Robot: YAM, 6 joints.
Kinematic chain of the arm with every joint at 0, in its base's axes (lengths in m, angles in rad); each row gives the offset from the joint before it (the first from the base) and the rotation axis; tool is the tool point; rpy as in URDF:
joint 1: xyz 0 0 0.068 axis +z
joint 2: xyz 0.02 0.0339 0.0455 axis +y
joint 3: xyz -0.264 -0.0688 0 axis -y
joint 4: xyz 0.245 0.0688 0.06 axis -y
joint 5: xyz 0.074 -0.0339 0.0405 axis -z
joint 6: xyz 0.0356 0 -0.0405 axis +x
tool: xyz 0 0 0 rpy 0 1.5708 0
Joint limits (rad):
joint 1: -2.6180..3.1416
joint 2: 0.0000..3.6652
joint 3: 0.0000..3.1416
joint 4: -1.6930..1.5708
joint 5: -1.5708..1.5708
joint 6: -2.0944..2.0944
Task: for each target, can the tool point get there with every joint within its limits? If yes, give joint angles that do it. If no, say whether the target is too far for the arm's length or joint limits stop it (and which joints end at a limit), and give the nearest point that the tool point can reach.
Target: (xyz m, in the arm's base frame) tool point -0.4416 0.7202 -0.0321
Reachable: no: too far | nearest point -0.3326 0.5425 0.0047 | short by 0.212 m
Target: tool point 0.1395 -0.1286 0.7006
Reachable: yes | joints -0.7574 1.8759 2.7586 0.8608 -0.0683 1.5323
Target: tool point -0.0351 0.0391 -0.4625
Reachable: no: joint limits stop it (at a limit: joint 2) | nearest point -0.0684 0.0762 -0.3495 | short by 0.124 m
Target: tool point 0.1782 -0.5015 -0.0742
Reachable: yes | joints -1.1679 3.1021 1.9750 1.0975 1.1636 0.5528
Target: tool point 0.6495 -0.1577 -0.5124
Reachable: no: too far | nearest point 0.4693 -0.1140 -0.2942 | short by 0.286 m
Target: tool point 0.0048 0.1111 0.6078
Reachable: yes | joints 1.3797 1.4130 2.6354 -1.3857 -0.4769 -1.4670
